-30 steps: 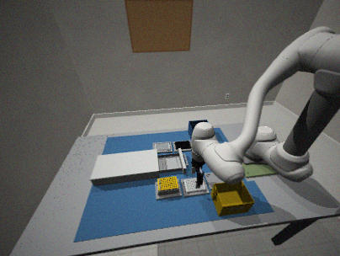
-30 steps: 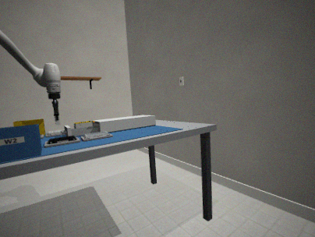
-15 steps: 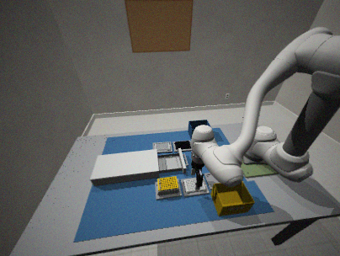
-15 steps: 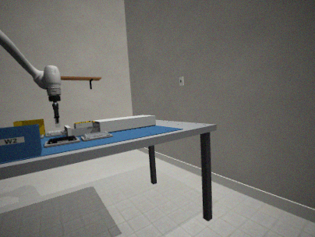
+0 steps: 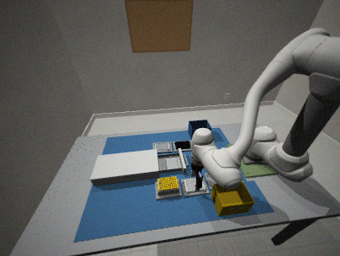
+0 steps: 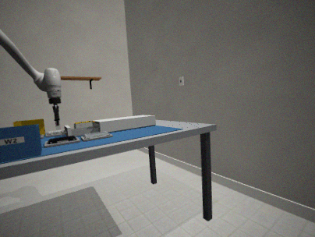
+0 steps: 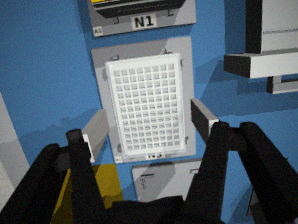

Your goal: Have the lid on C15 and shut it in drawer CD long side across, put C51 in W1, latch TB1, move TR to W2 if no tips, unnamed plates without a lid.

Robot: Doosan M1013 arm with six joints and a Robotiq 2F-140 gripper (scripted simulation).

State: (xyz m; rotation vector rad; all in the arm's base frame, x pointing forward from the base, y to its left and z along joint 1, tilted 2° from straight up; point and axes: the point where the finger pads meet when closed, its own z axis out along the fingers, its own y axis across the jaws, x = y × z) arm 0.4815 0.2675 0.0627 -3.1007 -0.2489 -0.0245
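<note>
My gripper is now 4 cm above the plate lid. From my hand the other things lie so: grey nest N3: 6 cm below; then N1 label: 10 cm ahead, 1 cm to the left, 5 cm below; then white plate: 4 cm below.
</note>
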